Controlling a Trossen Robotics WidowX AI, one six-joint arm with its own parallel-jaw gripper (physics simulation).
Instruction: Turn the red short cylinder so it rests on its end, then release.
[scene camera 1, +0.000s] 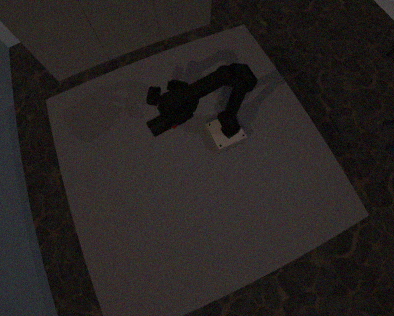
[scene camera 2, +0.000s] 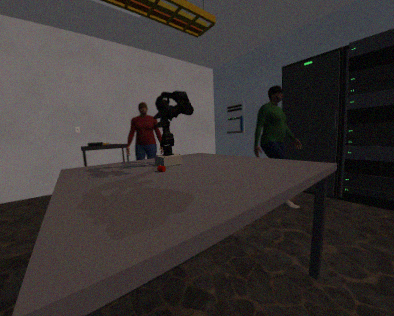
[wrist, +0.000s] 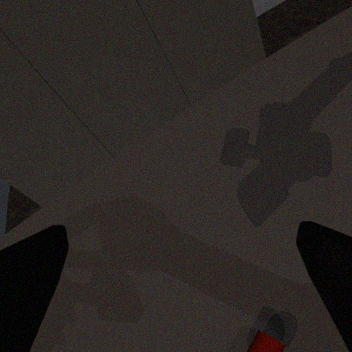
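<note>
The red short cylinder (scene camera 1: 174, 126) (scene camera 2: 161, 169) (wrist: 266, 343) is on the table in front of the arm's base. In the wrist view it is cut off by the bottom edge, right of centre, with a straight-edged outline like a cylinder on its side. In scene camera 1 the gripper hides most of it; in scene camera 2 it looks small and roundish. My gripper (scene camera 1: 153, 111) (wrist: 184, 235) is open and empty, its fingers wide apart above the table. In the wrist view the cylinder lies between the fingers' lines, nearer the right finger, and apart from both.
The pale base plate (scene camera 1: 220, 142) of the arm stands on the large grey table (scene camera 1: 200, 210) (scene camera 2: 200, 200), close behind the cylinder. Dark arm shadows fall across the table top. A pale panelled surface (scene camera 1: 115, 35) (wrist: 100, 75) adjoins the far table edge. Two people stand beyond the table.
</note>
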